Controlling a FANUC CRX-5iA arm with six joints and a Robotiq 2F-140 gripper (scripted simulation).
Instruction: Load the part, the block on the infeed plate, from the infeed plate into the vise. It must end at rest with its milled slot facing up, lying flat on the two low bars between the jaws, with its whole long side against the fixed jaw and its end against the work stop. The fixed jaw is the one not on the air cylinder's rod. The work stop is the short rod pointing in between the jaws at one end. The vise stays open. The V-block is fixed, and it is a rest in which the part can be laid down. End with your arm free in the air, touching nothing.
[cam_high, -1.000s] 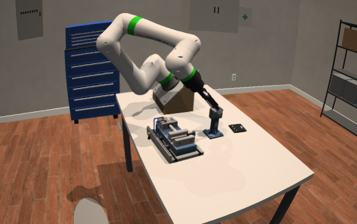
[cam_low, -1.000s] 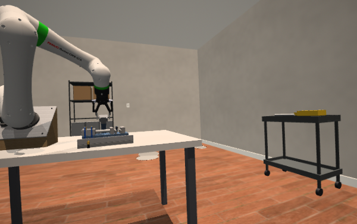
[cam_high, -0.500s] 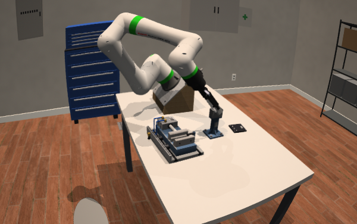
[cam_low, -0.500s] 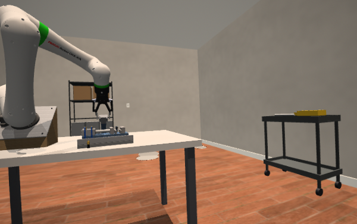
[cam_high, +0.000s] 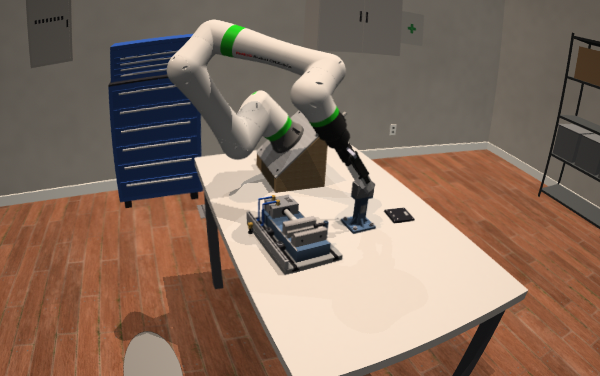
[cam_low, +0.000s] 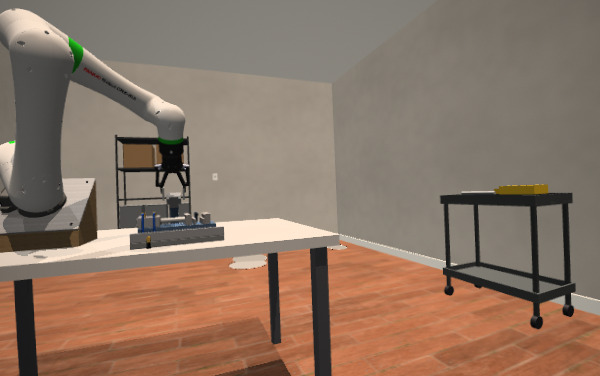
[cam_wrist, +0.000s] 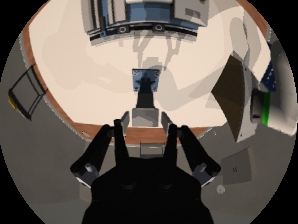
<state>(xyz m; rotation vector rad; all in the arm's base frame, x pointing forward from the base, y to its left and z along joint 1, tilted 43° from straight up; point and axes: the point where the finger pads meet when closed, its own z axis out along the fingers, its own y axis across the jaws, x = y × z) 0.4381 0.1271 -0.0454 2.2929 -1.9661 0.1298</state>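
Now: the part 20 mm to the left of my hand and 20 mm below it. The rest, counted from my hand: dark infeed plate (20 mm behind, 190 mm to the left, 170 mm below).
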